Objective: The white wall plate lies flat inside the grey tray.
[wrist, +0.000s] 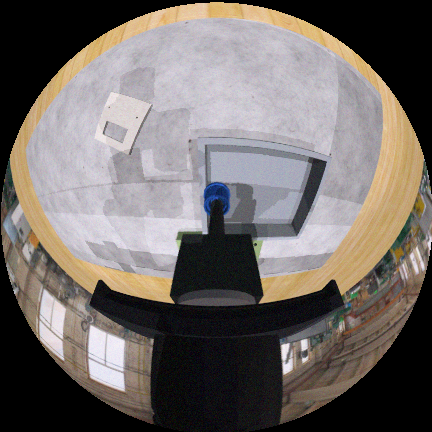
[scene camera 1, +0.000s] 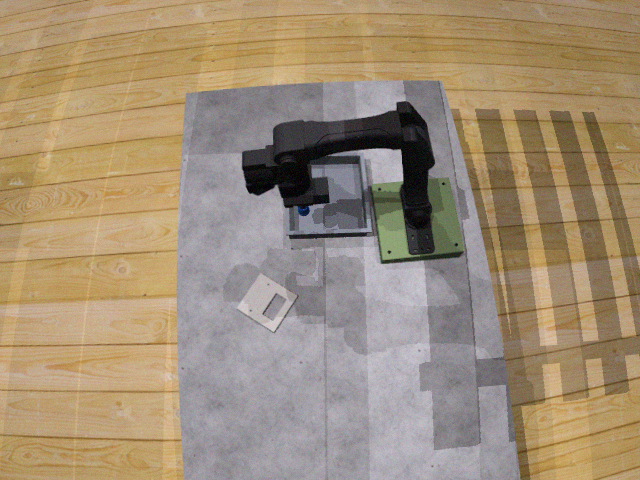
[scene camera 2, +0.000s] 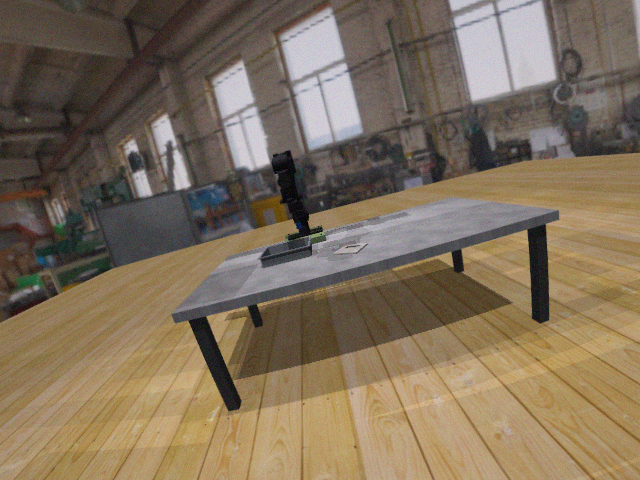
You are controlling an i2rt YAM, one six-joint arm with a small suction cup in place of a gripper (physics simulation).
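Note:
The white wall plate [scene camera 1: 258, 301] [scene camera 2: 347, 250] [wrist: 123, 112] lies flat on the table, outside the tray and apart from it; it has a rectangular cut-out and small screw holes. The grey tray [scene camera 1: 330, 235] [scene camera 2: 286, 258] [wrist: 202, 170] is an open, shallow box standing on the table, with no object seen inside; the arm hides part of it in scene camera 1. My gripper, a blue suction cup [scene camera 1: 303, 210] [scene camera 2: 299, 225] [wrist: 217, 199], hangs above the tray's wall area, with nothing on it. It is open.
The black arm [scene camera 1: 341, 135] [scene camera 2: 289, 188] stands on a green base plate [scene camera 1: 388, 227] [scene camera 2: 316, 237] beside the tray. All stand on a grey table [scene camera 1: 248, 413] [scene camera 2: 439, 227] [wrist: 260, 85], whose edges drop to a wooden floor.

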